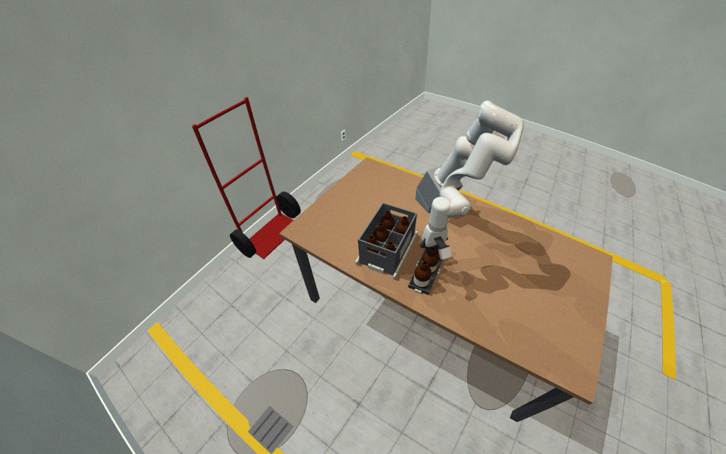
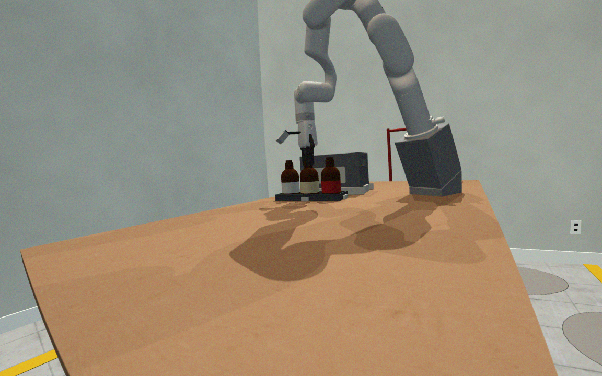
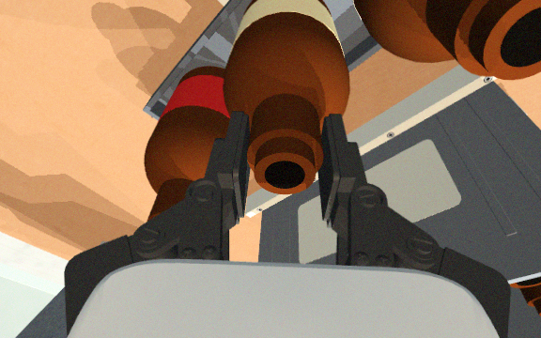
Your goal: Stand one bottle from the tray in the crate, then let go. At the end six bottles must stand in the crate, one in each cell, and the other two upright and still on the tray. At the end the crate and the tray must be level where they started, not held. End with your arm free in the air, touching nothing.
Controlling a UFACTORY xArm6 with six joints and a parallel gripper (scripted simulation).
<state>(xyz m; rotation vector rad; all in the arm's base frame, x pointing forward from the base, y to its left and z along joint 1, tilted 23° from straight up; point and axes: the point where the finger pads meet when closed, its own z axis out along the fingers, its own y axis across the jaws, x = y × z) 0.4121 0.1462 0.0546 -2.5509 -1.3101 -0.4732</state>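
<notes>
The dark tray is 14 cm below my hand. Also, from my hand: grey crate: 23 cm to the right, 7 cm below, 1 cm ahead.
</notes>
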